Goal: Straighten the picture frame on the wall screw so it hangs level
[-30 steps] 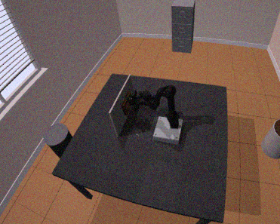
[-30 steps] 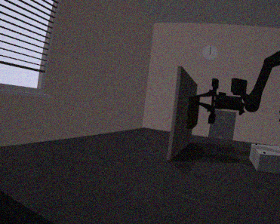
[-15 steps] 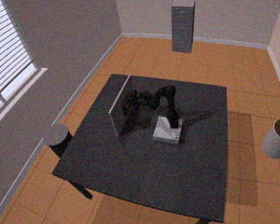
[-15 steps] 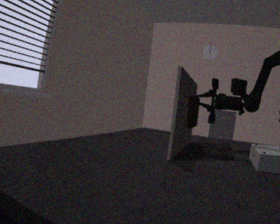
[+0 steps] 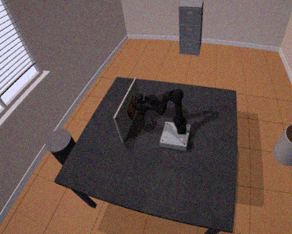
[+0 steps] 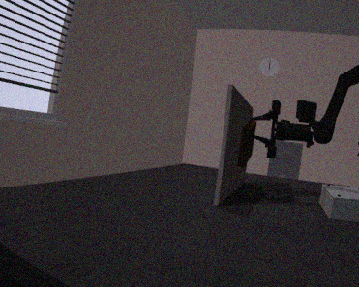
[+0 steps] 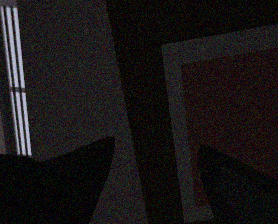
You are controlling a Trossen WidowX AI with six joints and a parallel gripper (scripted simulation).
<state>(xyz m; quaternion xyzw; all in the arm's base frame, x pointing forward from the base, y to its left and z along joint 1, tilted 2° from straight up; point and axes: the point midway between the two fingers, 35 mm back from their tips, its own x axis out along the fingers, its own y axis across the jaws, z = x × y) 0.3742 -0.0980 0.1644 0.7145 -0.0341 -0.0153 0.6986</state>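
Now: gripper tip 50 mm above the picture frame, 10 mm to the left of it and 10 mm short of it. Also, from my gripper tip: upright wall panel: 60 mm below, 20 mm ahead, 10 mm to the left.
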